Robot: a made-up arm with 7 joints.
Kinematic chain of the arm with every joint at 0, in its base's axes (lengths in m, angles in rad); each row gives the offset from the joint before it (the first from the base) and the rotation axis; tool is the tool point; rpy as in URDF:
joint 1: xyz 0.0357 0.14 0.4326 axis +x
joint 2: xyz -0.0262 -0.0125 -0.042 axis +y
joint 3: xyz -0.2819 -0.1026 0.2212 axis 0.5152 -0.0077 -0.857
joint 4: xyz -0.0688 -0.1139 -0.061 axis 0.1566 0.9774 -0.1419
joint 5: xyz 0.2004 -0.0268 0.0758 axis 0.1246 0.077 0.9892
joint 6: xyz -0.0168 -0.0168 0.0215 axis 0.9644 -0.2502 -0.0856
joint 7: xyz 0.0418 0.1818 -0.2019 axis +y
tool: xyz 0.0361 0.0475 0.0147 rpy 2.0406 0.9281 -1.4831
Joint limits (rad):
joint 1: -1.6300..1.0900
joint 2: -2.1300..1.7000
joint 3: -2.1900..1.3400
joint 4: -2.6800..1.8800
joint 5: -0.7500..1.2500
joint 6: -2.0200..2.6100
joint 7: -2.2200..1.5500
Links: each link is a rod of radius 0.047 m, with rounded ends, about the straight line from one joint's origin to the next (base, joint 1, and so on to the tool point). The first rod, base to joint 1, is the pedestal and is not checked.
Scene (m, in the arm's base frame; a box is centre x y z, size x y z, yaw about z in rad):
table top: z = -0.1
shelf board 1: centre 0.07 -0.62 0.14 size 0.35 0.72 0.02 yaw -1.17
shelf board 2: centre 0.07 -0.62 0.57 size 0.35 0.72 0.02 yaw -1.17
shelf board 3: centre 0.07 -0.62 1 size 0.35 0.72 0.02 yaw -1.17
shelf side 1: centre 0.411 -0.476 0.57 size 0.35 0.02 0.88 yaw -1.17
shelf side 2: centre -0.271 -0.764 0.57 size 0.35 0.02 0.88 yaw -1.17
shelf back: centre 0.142 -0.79 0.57 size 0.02 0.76 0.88 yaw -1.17
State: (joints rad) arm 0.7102 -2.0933 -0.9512 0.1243 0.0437 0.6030 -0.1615
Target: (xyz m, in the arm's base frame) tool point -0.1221 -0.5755 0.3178
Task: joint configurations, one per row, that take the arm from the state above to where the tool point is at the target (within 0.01 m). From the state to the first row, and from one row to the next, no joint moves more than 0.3 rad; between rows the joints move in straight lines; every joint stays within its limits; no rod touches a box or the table.
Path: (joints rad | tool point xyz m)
1: 0.4260 -2.0344 -0.9915 0.0057 0.1051 0.6277 -0.1676 | -0.0128 0.3788 0.1692
2: 0.1418 -1.9755 -1.0318 -0.1129 0.1665 0.6523 -0.1737 | -0.0383 0.2958 0.0647
3: -0.1425 -1.9166 -1.0721 -0.2316 0.2279 0.6770 -0.1798 | -0.0664 0.1656 -0.0060
4: -0.4267 -1.8578 -1.1124 -0.3502 0.2893 0.7016 -0.1859 | -0.0970 0.0048 -0.0218
5: -0.7109 -1.7989 -1.1527 -0.4688 0.3507 0.7263 -0.1920 | -0.1300 -0.1610 0.0292
6: -0.9951 -1.7400 -1.1930 -0.5874 0.4121 0.7510 -0.1981 | -0.1647 -0.3023 0.1469
7: -1.2793 -1.6811 -1.2333 -0.7060 0.4735 0.7756 -0.2042 | -0.2002 -0.3912 0.3178
8: -1.2293 -1.8409 -1.2950 -0.8698 0.4899 1.0160 -0.2007 | -0.1698 -0.4888 0.3112
9: -1.1794 -2.0007 -1.3567 -1.0335 0.5062 1.2564 -0.1972 | -0.1221 -0.5755 0.3178

